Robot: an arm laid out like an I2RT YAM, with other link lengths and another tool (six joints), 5 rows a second.
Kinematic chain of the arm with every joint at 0, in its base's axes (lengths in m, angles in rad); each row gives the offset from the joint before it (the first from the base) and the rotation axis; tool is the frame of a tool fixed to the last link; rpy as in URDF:
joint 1: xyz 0 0 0.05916 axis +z
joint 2: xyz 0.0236 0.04 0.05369 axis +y
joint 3: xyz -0.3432 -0.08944 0 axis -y
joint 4: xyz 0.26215 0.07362 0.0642 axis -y
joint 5: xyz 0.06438 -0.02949 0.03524 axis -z
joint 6: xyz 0.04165 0 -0.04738 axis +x
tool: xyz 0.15 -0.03 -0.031 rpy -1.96 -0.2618 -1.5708
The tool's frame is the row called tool.
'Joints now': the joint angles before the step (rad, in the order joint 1, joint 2, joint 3, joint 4, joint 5, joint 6). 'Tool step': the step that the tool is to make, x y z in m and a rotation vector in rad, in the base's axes. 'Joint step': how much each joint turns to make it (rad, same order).
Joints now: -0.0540, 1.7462, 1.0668, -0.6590, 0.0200, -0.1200
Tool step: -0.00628, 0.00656, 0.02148, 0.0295, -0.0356, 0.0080
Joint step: 0.0000, -0.0691, 0.0049, -0.0400, -0.0324, 0.0000
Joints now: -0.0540, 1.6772, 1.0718, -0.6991, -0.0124, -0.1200
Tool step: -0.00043, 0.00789, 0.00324, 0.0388, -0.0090, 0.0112
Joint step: 0.0000, -0.0126, 0.0019, -0.0076, -0.0408, -0.0003
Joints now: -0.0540, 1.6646, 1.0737, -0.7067, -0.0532, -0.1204
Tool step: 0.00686, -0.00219, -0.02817, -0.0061, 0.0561, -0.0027
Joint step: 0.0000, 0.0911, 0.0000, 0.0355, 0.0095, 0.0004
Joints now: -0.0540, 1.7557, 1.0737, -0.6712, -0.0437, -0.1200
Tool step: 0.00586, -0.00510, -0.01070, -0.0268, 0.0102, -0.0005
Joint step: 0.0015, 0.0378, 0.0019, 0.0271, 0.0271, -0.0038
